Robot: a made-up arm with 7 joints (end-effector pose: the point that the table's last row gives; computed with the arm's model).
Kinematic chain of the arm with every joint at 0, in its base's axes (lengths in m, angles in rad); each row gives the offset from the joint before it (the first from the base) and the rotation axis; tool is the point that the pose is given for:
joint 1: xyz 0 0 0.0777 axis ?
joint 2: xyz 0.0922 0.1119 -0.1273 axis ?
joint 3: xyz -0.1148 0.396 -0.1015 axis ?
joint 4: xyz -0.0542 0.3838 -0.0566 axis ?
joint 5: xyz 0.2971 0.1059 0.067 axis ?
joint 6: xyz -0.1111 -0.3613 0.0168 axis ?
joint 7: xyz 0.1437 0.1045 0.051 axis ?
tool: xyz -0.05 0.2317 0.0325
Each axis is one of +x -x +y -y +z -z.
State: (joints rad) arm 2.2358 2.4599 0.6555 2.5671 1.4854 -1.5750 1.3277
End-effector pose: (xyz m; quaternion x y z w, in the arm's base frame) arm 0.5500 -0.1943 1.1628 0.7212 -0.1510 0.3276 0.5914
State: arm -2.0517 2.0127 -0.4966 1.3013 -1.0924 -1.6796 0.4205
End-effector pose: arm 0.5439 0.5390 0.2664 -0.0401 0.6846 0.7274 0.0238
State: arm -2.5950 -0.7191 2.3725 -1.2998 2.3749 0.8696 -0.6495
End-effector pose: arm -0.7191 -0.4440 0.6677 -0.9612 0.2159 0.0281 0.1695
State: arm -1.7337 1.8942 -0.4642 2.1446 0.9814 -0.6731 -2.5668
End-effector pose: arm 0.6023 0.2126 -0.3899 0.4998 -0.2858 0.7552 0.3133
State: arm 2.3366 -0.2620 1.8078 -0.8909 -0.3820 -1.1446 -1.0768
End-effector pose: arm 0.0526 -1.0952 -0.4063 -0.1726 0.5031 -0.8375 0.1254
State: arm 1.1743 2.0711 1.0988 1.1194 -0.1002 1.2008 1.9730
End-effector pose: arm 1.0148 -0.6213 -0.0448 -0.6072 -0.5690 -0.5228 0.1850
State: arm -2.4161 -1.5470 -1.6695 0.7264 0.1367 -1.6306 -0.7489
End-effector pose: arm -0.1332 -0.0366 0.0054 0.1912 0.7520 -0.4624 0.4290
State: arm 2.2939 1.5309 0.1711 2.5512 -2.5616 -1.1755 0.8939
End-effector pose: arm 1.1275 -0.2678 0.0685 -0.4309 0.3977 -0.2898 0.7564
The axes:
joint 1: -x
joint 2: -z
joint 3: +y
joint 4: +x
joint 5: +y
joint 6: -x
joint 7: -y

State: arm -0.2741 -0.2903 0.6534 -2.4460 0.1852 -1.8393 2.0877
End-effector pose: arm -0.2193 1.4666 -0.0805 0.0491 -0.7194 0.2763 0.6354
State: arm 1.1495 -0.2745 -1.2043 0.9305 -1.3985 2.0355 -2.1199
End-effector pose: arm 0.2849 0.4702 -0.4628 0.1805 0.1362 -0.3920 0.8917
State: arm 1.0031 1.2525 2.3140 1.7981 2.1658 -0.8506 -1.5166
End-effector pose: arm 0.8492 0.0744 -0.9738 -0.5760 0.1125 -0.7622 0.2732
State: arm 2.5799 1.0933 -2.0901 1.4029 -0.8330 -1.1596 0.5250
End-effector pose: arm 0.5396 -0.3273 0.0702 0.0752 0.4594 0.8046 0.3687
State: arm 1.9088 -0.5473 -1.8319 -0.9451 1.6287 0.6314 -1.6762
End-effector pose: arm -0.3708 -0.3281 -0.6508 -0.5183 0.1680 -0.7480 0.3790
